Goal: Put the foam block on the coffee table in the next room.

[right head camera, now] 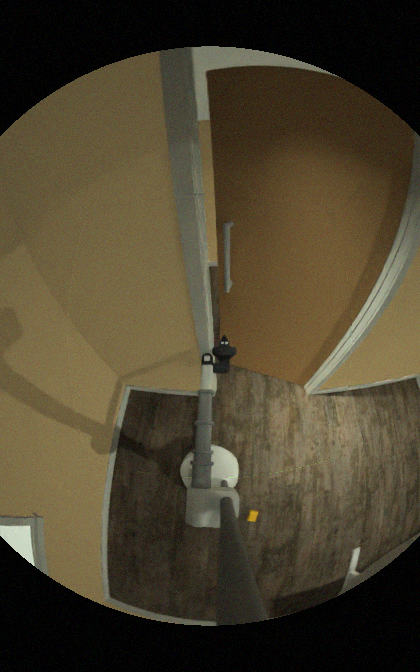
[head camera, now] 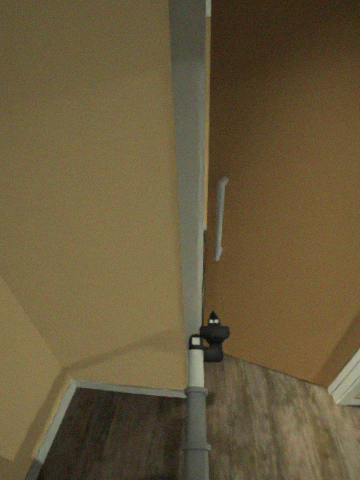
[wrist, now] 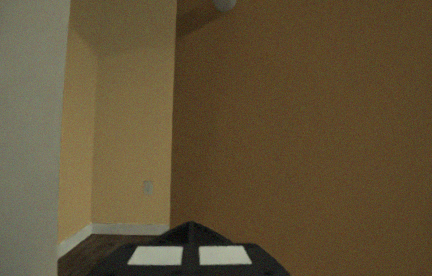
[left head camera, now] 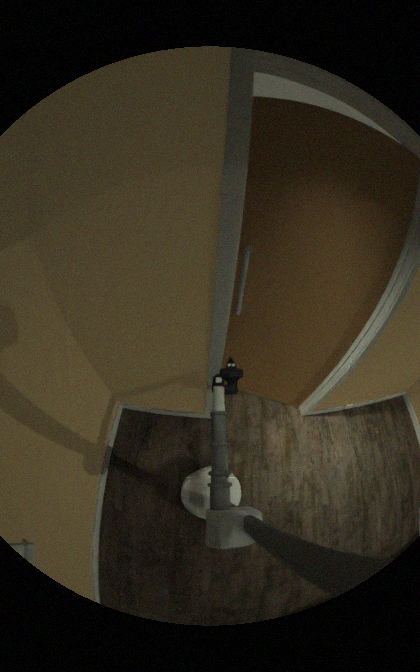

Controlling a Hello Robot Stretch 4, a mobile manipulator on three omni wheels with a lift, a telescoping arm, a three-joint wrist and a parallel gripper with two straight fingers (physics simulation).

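Places are measured from the robot's base along level axes (x ahead, y left, z up), in centimetres.
Pixels of known places: gripper, between the fingertips: (head camera: pixel 212 312) (wrist: pixel 191 241).
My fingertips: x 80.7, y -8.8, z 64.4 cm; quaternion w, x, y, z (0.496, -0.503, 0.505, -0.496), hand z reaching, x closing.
Observation:
Behind a point stands the place of what it marks.
My gripper (head camera: pixel 213 316) @(x 80.7, y -8.8, z 64.4 cm) (left head camera: pixel 231 361) (right head camera: pixel 224 340) (wrist: pixel 191 241) @(x 80.7, y -8.8, z 64.4 cm) is shut and empty, low in front of the gap at the brown door (head camera: pixel 285 200) @(x 90.7, y -36.8, z 121.1 cm) (left head camera: pixel 325 250) (right head camera: pixel 300 210) (wrist: pixel 300 150) @(x 95.9, y -22.3, z 70.3 cm). The door stands slightly ajar. Its grey bar handle (head camera: pixel 219 220) @(x 91.6, y -10.5, z 111.8 cm) (left head camera: pixel 243 280) (right head camera: pixel 227 257) (wrist: pixel 224 4) @(x 97.6, y -12.5, z 89.8 cm) is above the gripper. A small yellow-orange block (right head camera: pixel 253 516) lies on the floor beside my mast in the right head view; I cannot tell for certain whether it is the foam block. The coffee table does not show.
The grey door frame (head camera: pixel 190 200) @(x 65.4, y 1.4, z 131.2 cm) (left head camera: pixel 232 200) (right head camera: pixel 187 200) (wrist: pixel 30 125) @(x 74.1, y -2.7, z 70.8 cm) stands close left of the gripper, with a tan wall (head camera: pixel 90 200) @(x 67.5, y 32.2, z 131.2 cm) (left head camera: pixel 130 200) (right head camera: pixel 110 200) beside it. Through the gap, another wall (wrist: pixel 132 125) @(x 292.3, y 44.0, z 90.6 cm) with an outlet (wrist: pixel 148 187) @(x 291.4, y 28.5, z 37.7 cm) shows. My white base (left head camera: pixel 195 492) (right head camera: pixel 222 465) is below the arm.

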